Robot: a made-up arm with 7 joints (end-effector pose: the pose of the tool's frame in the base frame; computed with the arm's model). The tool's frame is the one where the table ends. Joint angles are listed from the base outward.
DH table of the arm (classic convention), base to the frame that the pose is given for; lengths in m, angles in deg. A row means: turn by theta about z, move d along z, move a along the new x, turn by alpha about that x. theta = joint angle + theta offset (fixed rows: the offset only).
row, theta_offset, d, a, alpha
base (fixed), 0, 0.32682, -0.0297, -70
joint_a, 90, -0.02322, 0.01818, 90
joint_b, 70, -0.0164, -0.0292, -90
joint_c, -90, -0.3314, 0.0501, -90
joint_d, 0, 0.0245, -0.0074, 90
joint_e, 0, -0.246, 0.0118, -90
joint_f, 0, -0.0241, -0.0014, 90
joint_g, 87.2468, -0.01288, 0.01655, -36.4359
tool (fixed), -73.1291, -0.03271, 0, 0
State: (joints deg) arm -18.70 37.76 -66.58 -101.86 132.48 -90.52 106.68
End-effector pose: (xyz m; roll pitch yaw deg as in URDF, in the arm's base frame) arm 0.2641 -0.0849 -0.0523 13.29 42.17 -131.66
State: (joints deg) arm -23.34 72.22 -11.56 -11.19 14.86 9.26 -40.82
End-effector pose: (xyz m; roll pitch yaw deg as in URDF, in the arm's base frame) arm 0.2465 0.5219 0.1455 65.83 -12.34 -50.11
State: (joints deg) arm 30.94 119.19 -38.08 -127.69 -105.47 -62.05 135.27
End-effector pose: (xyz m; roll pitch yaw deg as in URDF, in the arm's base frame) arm 0.0536 0.2795 0.1242 -33.66 4.27 -53.84
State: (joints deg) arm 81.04 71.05 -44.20 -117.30 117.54 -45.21 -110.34
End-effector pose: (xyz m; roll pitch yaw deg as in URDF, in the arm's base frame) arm -0.2564 0.1205 0.0677 7.89 -34.43 -28.27
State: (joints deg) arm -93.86 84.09 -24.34 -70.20 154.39 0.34 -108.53
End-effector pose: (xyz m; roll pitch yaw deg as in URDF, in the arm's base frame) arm 0.2374 0.1949 0.7413 153.32 9.61 -176.74
